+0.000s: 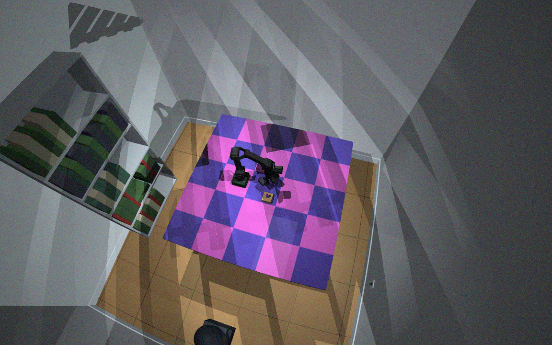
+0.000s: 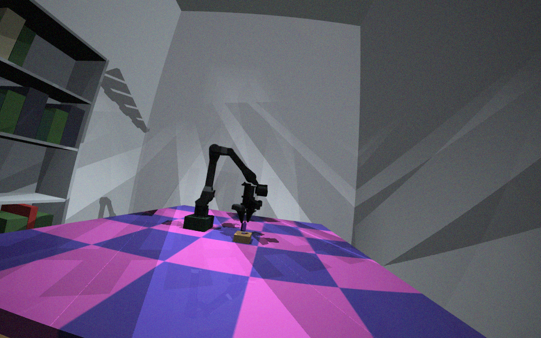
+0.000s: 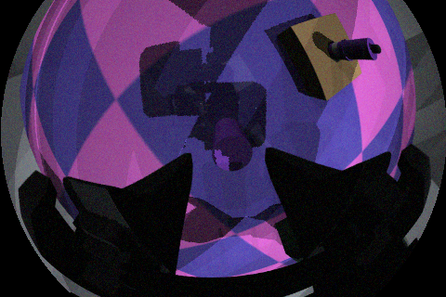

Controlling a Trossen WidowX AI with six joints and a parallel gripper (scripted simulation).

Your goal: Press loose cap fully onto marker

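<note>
The cap lies 30 mm below my gripper tip. Also, from my gripper tip: block (130 mm to the right, 40 mm below, 40 mm ahead).
</note>
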